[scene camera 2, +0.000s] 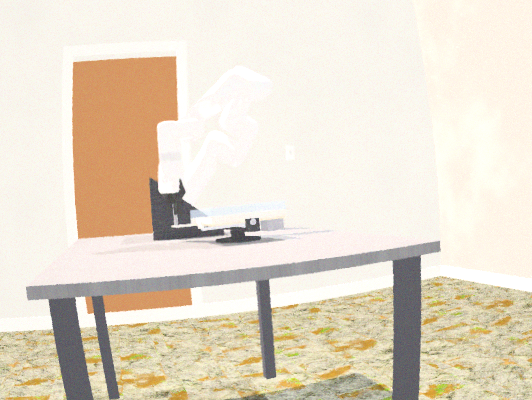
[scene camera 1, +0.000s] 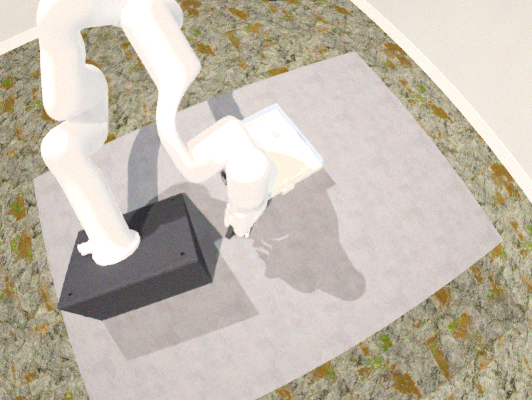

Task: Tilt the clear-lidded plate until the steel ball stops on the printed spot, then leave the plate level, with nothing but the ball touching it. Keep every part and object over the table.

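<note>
The clear-lidded plate [scene camera 1: 287, 148] [scene camera 2: 240, 213] is a pale square tray on a small black pivot stand [scene camera 2: 237, 236] at the middle of the table [scene camera 1: 387, 194] [scene camera 2: 214, 260]. It looks close to level in the side view. I cannot make out the steel ball or the printed spot under the lid. A thin upright handle [scene camera 2: 175, 213] rises from the arm at the plate's near-left side. My gripper [scene camera 1: 237, 233] [scene camera 2: 173, 198] points straight down over it and is shut on the handle's top. The wrist hides the handle in the overhead view.
The robot's black base box [scene camera 1: 141, 262] [scene camera 2: 160, 217] stands just left of the gripper and the plate. The table edges lie well away from the plate on all sides. An orange door [scene camera 2: 124, 146] is behind the table.
</note>
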